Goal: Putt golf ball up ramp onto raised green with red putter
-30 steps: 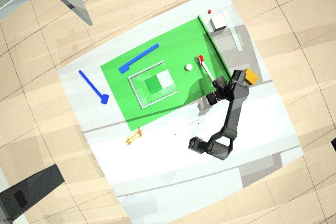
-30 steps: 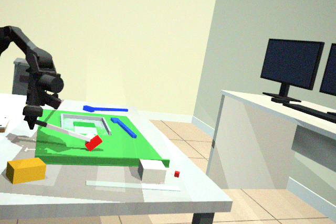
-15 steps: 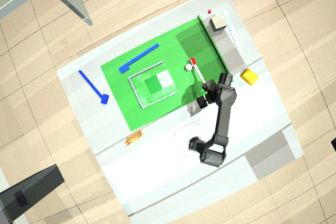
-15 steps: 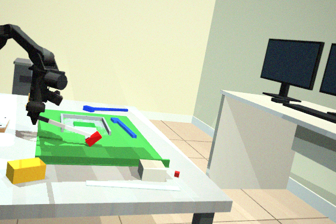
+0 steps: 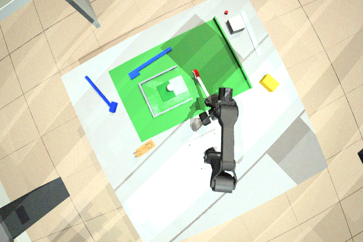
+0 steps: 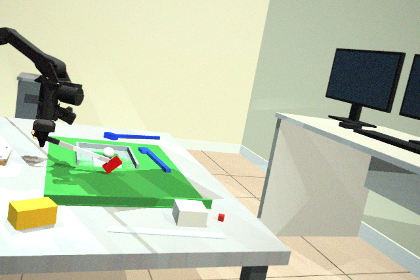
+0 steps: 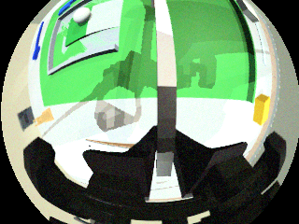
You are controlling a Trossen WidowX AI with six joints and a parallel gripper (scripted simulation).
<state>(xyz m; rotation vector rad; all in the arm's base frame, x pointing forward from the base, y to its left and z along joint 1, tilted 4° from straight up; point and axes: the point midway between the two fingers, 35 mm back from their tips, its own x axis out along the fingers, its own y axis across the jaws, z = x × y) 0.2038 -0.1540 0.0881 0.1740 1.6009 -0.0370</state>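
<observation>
Now: the red putter 120 mm ahead of my gripper tip, 10 mm to the right of it and 10 mm below it. The rest, counted from my gripper tip: white block: 350 mm ahead, 400 mm to the right, 60 mm below; then white golf ball: 250 mm ahead, 120 mm to the left, 60 mm below; then yellow block: 50 mm behind, 370 mm to the right, 60 mm below.
</observation>
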